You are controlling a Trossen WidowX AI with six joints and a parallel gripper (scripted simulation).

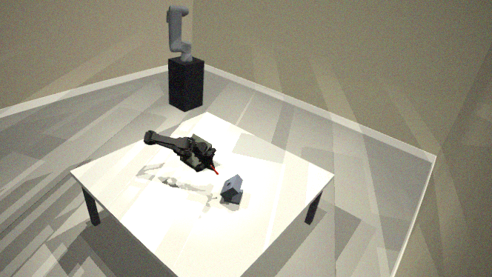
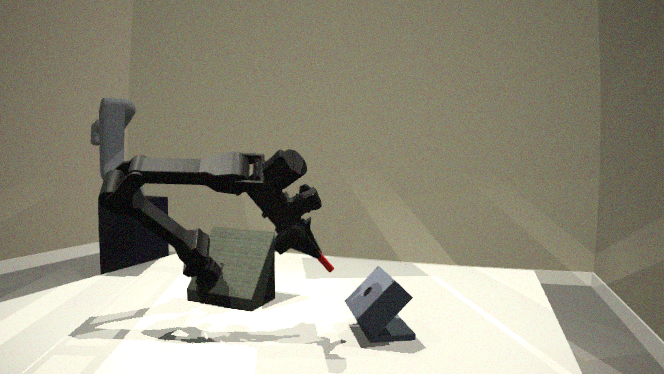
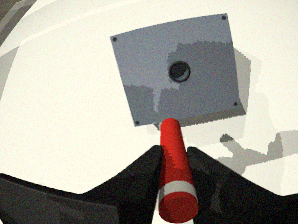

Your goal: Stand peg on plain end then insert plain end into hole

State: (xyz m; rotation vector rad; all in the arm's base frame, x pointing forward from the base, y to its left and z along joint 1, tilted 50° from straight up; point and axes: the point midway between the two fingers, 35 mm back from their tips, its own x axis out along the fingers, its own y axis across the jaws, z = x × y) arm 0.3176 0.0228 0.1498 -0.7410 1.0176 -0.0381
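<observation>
Now: the sloped panel 110 mm ahead of my gripper tip, 40 mm to the left of it and 90 mm below it. Also, from my gripper tip: flat base plate 130 mm ahead, 50 mm to the left, 160 mm below; peg 10 mm behind, 10 mm to the right, 10 mm above.
</observation>
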